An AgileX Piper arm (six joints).
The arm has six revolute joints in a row. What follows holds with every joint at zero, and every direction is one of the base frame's.
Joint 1 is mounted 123.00 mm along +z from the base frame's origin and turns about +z.
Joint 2 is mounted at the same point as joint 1 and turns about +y.
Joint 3 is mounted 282.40 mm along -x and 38.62 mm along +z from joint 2 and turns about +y.
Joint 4 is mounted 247.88 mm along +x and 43.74 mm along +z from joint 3 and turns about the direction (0.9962, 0, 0.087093).
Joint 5 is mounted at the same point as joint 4 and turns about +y.
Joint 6 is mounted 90.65 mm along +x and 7.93 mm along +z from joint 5 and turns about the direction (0.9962, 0, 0.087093).
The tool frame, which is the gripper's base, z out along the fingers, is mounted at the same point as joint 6; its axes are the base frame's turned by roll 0.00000, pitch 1.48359 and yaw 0.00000 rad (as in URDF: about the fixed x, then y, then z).
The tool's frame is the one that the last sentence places.
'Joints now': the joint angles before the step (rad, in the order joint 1, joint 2, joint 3, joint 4, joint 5, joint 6). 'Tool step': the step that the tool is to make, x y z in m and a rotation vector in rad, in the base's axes. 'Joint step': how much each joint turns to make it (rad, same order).
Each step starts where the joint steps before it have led.
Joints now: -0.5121 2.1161 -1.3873 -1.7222 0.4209 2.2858
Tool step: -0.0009 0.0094 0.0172 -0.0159 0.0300 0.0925
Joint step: 0.0064 -0.0550 0.0181 0.0431 -0.0601 -0.1260
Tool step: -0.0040 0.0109 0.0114 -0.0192 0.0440 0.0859
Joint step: 0.0083 -0.0519 0.0336 0.0503 -0.0469 -0.1327
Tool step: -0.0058 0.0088 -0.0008 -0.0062 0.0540 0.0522
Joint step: 0.0073 -0.0290 0.0418 0.0488 -0.0210 -0.1045
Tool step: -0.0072 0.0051 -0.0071 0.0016 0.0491 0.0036
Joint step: 0.0054 -0.0121 0.0411 0.0319 0.0140 -0.0508
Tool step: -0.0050 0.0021 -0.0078 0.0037 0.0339 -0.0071
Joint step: 0.0019 0.0005 0.0271 0.0070 0.0148 -0.0122
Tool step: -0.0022 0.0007 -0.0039 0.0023 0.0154 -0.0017
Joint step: 0.0000 0.0016 0.0117 0.0006 0.0045 -0.0038
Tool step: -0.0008 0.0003 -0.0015 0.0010 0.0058 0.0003
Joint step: -0.0001 0.0007 0.0045 -0.0004 0.0008 -0.0013
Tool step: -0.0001 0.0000 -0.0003 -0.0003 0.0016 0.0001
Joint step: 0.0000 0.0004 0.0005 0.0003 0.0006 -0.0012
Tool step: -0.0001 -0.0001 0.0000 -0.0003 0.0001 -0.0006
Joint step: -0.0002 -0.0001 0.0002 -0.0005 0.0005 0.0005
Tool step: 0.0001 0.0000 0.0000 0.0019 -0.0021 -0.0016
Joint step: 0.0000 0.0002 -0.0004 0.0009 -0.0004 0.0023
